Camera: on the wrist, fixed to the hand. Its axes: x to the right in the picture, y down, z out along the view.
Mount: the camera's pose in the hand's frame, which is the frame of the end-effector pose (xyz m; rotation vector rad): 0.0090 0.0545 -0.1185 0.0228 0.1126 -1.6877
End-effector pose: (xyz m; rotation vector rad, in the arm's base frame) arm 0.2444 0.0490 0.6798 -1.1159 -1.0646 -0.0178
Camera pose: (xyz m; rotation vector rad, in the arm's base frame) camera 0.3571 -0.0066 0.6437 0.0787 -1.5970 -1.3578
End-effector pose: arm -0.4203 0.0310 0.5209 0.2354 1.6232 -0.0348
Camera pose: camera -0.5279 0.1051 0.5268 -1.1697 1.4952 -1.3175
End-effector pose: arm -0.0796 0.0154 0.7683 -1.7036 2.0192 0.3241
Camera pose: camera -0.1577 -0.0372 0.8590 -2.6782 0.1037 -0.3811
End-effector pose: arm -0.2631 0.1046 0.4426 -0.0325 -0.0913 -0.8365
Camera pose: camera -0.2086 0.1268 0.3259 0.1379 0.0006 -2.5192
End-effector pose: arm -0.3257 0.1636 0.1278 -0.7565 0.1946 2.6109
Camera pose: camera -0.2989 0.0886 0.0241 -0.5861 -0.2894 0.9589
